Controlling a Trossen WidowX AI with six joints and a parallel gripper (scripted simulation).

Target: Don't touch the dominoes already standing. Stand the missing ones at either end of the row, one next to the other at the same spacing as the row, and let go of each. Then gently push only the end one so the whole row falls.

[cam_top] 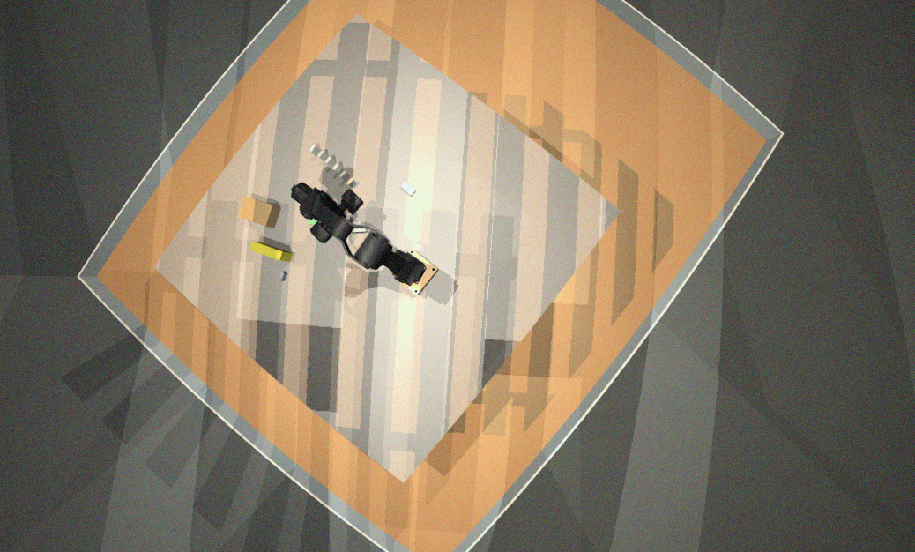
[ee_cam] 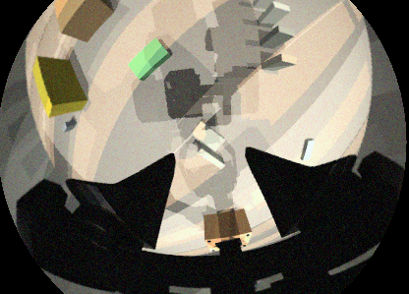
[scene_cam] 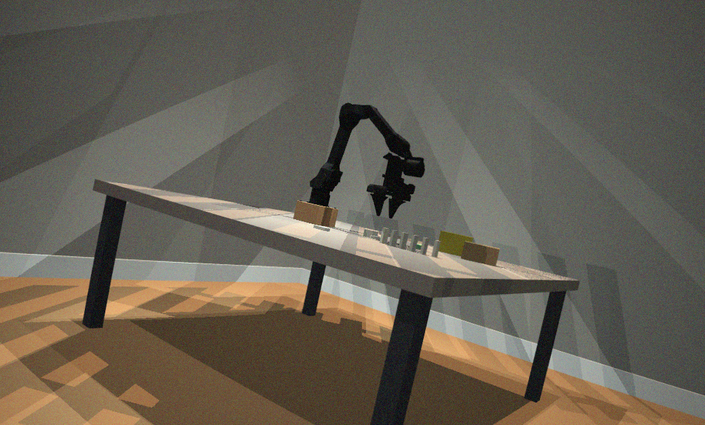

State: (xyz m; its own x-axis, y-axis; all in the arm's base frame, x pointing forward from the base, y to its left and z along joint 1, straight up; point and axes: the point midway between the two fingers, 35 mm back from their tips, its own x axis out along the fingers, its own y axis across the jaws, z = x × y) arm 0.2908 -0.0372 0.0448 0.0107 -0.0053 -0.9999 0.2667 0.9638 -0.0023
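Now: gripper tip 140 mm short of the green block, 70 mm above it and 40 mm to the right of it. Also, from my gripper tip: yellow block (230 mm to the left, 210 mm ahead, 40 mm below); brown box (330 mm ahead, 130 mm to the left, 50 mm below); small dark piece (290 mm to the left, 140 mm ahead, 70 mm below).
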